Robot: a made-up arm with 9 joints. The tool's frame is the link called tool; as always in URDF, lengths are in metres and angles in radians. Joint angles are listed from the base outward. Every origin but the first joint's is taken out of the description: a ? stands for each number. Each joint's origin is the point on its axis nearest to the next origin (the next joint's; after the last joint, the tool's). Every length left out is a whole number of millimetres.
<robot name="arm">
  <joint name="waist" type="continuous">
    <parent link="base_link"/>
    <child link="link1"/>
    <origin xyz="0 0 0.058" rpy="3.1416 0 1.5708"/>
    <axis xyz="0 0 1"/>
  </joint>
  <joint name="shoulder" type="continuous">
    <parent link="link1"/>
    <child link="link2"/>
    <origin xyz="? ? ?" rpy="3.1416 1.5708 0"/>
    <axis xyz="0 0 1"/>
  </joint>
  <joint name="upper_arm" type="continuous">
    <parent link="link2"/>
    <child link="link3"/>
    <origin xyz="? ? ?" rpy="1.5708 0 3.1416"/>
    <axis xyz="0 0 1"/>
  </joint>
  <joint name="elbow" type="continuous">
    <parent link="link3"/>
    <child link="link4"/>
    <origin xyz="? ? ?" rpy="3.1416 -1.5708 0"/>
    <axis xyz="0 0 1"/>
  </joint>
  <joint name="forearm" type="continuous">
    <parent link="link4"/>
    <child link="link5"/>
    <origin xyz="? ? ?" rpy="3.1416 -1.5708 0"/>
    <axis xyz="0 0 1"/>
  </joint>
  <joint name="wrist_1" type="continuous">
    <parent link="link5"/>
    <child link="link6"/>
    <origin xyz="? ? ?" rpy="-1.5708 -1.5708 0"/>
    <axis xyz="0 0 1"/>
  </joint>
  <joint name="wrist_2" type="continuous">
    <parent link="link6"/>
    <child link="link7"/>
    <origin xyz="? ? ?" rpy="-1.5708 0 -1.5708"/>
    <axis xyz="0 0 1"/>
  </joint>
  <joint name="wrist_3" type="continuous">
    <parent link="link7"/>
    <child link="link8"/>
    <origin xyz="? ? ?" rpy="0 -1.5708 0"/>
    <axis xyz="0 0 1"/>
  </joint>
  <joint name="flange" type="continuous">
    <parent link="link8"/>
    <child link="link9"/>
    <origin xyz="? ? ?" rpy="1.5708 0 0"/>
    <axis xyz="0 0 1"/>
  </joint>
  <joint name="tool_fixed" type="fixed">
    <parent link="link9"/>
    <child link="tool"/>
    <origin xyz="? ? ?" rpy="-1.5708 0 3.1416"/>
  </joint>
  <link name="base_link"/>
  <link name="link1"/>
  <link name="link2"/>
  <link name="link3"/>
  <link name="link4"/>
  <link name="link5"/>
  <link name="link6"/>
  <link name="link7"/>
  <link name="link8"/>
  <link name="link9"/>
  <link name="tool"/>
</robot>
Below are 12 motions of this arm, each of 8 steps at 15 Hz.
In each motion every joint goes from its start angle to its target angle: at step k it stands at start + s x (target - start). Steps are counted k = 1, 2, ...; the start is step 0. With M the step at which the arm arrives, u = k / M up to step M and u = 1 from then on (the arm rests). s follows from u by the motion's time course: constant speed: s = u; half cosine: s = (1 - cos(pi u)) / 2; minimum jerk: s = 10 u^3 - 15 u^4 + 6 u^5.
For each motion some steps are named. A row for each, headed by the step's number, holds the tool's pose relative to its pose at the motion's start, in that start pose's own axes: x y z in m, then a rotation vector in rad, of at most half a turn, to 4 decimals.
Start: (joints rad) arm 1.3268 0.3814 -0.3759 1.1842 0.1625 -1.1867 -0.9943 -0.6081 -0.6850
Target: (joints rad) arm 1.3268 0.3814 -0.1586 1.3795 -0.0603 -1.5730 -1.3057 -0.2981 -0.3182
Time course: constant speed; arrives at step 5
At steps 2, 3, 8:
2: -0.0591 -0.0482 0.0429 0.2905 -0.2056 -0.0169
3: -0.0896 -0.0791 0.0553 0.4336 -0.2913 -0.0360
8: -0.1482 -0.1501 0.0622 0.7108 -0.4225 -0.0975

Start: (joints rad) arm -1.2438 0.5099 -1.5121 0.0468 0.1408 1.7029 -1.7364 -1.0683 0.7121
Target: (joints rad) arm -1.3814 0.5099 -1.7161 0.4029 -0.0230 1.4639 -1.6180 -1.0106 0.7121
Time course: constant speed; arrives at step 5
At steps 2, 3, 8:
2: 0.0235 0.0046 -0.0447 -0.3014 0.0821 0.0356
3: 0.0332 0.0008 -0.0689 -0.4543 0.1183 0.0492
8: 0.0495 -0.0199 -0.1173 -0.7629 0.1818 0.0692

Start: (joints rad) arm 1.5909 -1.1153 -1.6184 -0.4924 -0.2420 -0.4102 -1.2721 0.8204 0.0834
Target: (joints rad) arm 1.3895 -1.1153 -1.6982 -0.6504 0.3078 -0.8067 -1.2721 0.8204 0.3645
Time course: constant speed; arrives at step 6
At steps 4, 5, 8:
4: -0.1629 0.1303 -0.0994 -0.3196 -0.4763 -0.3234
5: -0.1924 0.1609 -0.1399 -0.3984 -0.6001 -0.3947
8: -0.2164 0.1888 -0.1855 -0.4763 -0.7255 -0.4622

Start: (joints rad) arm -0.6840 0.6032 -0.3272 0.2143 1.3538 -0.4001 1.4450 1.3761 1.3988
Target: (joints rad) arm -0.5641 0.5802 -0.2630 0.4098 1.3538 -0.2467 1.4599 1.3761 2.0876
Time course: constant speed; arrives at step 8
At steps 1, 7, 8:
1: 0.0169 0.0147 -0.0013 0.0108 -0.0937 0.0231
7: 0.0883 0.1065 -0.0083 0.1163 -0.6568 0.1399
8: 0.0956 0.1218 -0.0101 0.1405 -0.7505 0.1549

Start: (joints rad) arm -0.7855 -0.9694 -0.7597 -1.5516 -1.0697 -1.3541 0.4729 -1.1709 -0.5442
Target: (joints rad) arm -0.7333 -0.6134 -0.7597 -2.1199 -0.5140 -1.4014 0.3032 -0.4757 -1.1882
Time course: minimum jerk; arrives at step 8
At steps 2, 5, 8:
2: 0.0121 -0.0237 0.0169 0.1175 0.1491 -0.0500
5: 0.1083 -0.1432 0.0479 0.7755 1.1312 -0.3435
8: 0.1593 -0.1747 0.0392 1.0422 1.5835 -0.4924

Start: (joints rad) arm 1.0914 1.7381 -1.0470 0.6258 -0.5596 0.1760 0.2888 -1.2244 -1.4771
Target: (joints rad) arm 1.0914 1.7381 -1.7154 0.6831 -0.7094 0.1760 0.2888 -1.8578 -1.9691
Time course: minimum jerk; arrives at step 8
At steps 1, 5, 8:
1: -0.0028 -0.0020 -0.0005 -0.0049 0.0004 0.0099
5: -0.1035 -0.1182 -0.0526 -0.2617 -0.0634 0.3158
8: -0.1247 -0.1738 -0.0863 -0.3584 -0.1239 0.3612

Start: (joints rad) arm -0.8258 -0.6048 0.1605 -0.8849 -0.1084 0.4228 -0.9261 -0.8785 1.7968
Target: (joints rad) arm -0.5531 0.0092 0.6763 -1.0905 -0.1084 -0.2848 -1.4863 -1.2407 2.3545
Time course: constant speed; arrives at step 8
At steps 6, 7, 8:
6: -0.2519 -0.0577 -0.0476 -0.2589 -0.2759 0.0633
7: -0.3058 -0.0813 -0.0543 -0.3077 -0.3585 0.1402
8: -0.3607 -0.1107 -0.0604 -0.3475 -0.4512 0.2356

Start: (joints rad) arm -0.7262 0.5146 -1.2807 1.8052 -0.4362 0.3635 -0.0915 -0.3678 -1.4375
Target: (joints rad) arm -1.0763 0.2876 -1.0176 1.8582 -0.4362 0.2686 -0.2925 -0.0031 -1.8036
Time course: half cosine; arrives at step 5
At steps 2, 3, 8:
2: -0.0361 0.0257 -0.0165 0.0989 0.0949 -0.0662
3: -0.0633 0.0542 -0.0329 0.1791 0.1721 -0.1099
8: -0.0872 0.0895 -0.0532 0.2575 0.2527 -0.1417

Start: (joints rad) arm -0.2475 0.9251 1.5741 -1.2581 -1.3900 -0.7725 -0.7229 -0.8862 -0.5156
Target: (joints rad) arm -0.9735 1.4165 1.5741 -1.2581 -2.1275 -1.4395 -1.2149 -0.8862 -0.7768
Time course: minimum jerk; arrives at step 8
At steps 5, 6, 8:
5: -0.3504 -0.3918 0.1496 0.2824 0.4931 0.5483
6: -0.3701 -0.4904 0.2301 0.3527 0.6906 0.6341
8: -0.3669 -0.5452 0.2829 0.3938 0.8218 0.6720

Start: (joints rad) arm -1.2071 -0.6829 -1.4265 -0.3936 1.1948 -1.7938 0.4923 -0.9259 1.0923
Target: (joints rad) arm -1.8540 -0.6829 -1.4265 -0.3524 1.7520 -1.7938 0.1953 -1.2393 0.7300
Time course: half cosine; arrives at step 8
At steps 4, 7, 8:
4: 0.0433 -0.0848 -0.2324 -0.0973 0.3577 -0.2463
7: -0.0232 -0.2344 -0.4464 -0.2504 0.6242 -0.4419
8: -0.0332 -0.2494 -0.4619 -0.2658 0.6439 -0.4559

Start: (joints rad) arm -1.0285 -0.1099 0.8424 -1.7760 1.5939 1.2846 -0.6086 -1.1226 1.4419
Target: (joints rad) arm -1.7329 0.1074 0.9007 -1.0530 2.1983 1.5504 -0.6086 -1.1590 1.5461
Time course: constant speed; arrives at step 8
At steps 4, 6, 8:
4: -0.1120 0.0752 -0.2094 0.5375 0.1731 -0.3096
6: -0.1703 0.1532 -0.2880 0.7900 0.2688 -0.4826
8: -0.2274 0.2468 -0.3423 1.0138 0.3742 -0.6730

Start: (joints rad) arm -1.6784 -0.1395 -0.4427 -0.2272 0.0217 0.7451 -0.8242 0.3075 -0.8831
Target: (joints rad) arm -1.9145 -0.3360 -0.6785 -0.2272 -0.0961 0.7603 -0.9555 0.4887 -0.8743
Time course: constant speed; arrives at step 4
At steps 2, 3, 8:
2: -0.0458 -0.0111 0.0869 0.3170 0.0840 0.0237
3: -0.0628 -0.0186 0.1269 0.4733 0.1262 0.0235
8: -0.0765 -0.0267 0.1644 0.6276 0.1673 0.0158

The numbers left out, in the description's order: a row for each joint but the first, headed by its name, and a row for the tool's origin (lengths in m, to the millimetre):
shoulder: 0.218 -0.159 0
upper_arm: 0.119 0.273 0
elbow: 0.071 0.066 0
forearm: 0.012 0.114 0
wrist_1: -0.343 -0.037 0
wrist_2: 0.32 0.077 0
wrist_3: 0.147 0.18 0
flange: -0.032 -0.087 0
tool: -0.119 -0.023 0

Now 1 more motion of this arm.
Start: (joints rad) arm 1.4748 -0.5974 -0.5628 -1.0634 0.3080 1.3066 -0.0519 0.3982 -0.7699
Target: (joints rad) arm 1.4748 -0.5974 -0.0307 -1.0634 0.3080 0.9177 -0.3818 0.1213 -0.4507
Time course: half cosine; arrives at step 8
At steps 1, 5, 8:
1: -0.0015 0.0010 0.0055 -0.0124 0.0234 0.0153
5: 0.0153 0.0380 0.0978 -0.1367 0.4294 0.2596
8: 0.0480 0.0680 0.1295 -0.1409 0.6212 0.3458

